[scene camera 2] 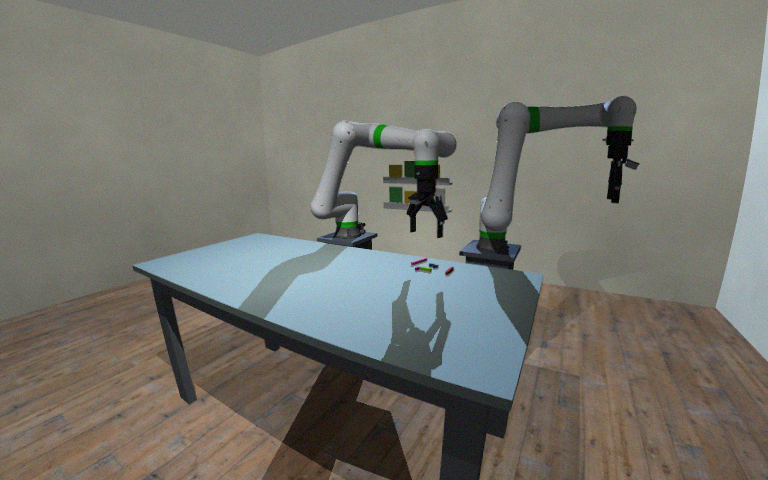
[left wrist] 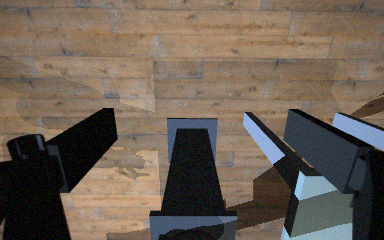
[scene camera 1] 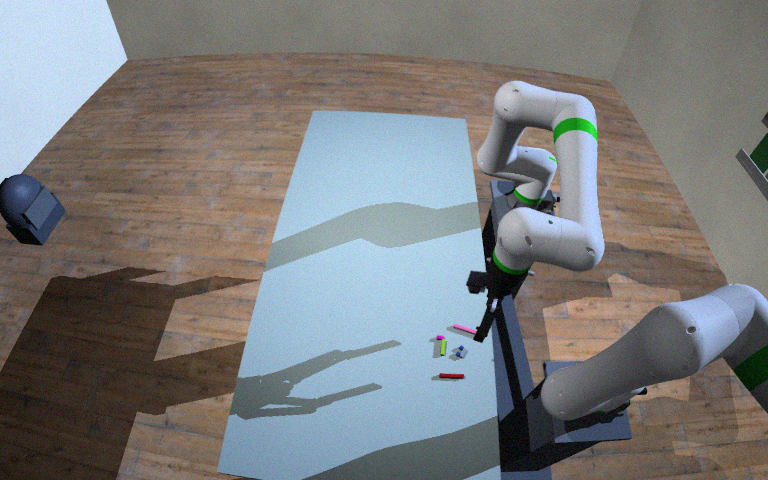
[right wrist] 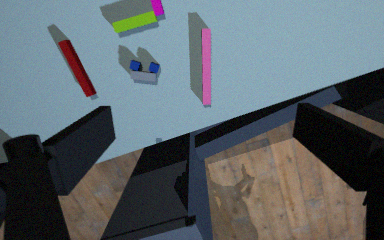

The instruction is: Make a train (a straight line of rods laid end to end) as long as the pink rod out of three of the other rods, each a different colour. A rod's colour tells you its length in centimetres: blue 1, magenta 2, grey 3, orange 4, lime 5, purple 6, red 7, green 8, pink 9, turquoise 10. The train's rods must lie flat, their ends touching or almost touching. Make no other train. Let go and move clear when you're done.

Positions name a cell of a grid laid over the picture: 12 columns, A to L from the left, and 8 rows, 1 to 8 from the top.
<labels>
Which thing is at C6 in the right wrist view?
My right gripper.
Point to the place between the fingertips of my right gripper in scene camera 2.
G4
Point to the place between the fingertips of my left gripper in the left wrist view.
G5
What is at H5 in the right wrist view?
A dark beam.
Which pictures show my left gripper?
Scene camera 2 and the left wrist view only.
</labels>
